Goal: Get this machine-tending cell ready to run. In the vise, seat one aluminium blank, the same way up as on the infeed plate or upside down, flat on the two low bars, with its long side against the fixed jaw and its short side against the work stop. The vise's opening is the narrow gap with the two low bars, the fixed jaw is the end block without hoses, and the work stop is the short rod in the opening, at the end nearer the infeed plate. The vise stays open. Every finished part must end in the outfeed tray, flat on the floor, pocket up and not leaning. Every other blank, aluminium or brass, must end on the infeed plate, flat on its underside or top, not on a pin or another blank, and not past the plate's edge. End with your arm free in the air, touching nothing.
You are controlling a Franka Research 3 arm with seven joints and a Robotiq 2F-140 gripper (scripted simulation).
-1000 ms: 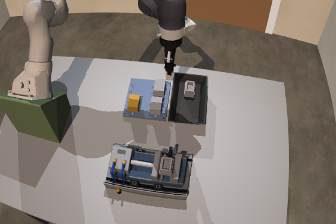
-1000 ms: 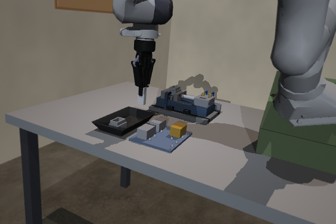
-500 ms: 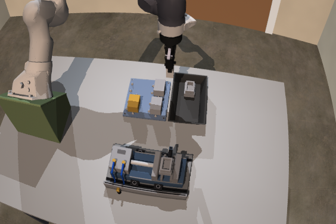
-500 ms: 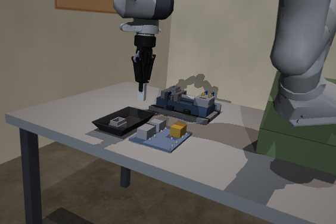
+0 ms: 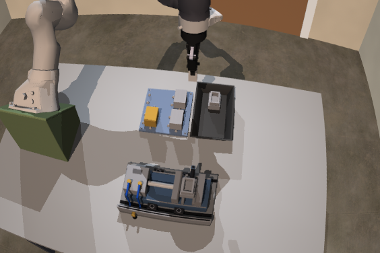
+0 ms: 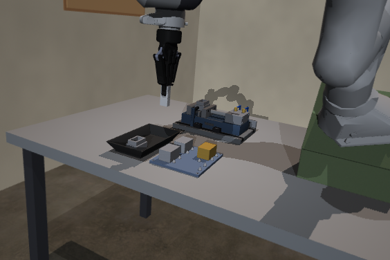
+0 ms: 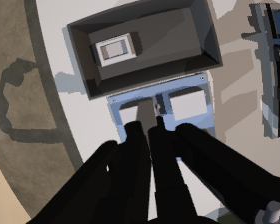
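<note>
Right now my hand is 7 cm past the blue vise, 34 cm to the left of it and 16 cm above it. Also, from my hand: brass blank: 14 cm behind, 5 cm to the right, 18 cm below; then aluminium blank: 5 cm behind, 6 cm to the right, 18 cm below.
</note>
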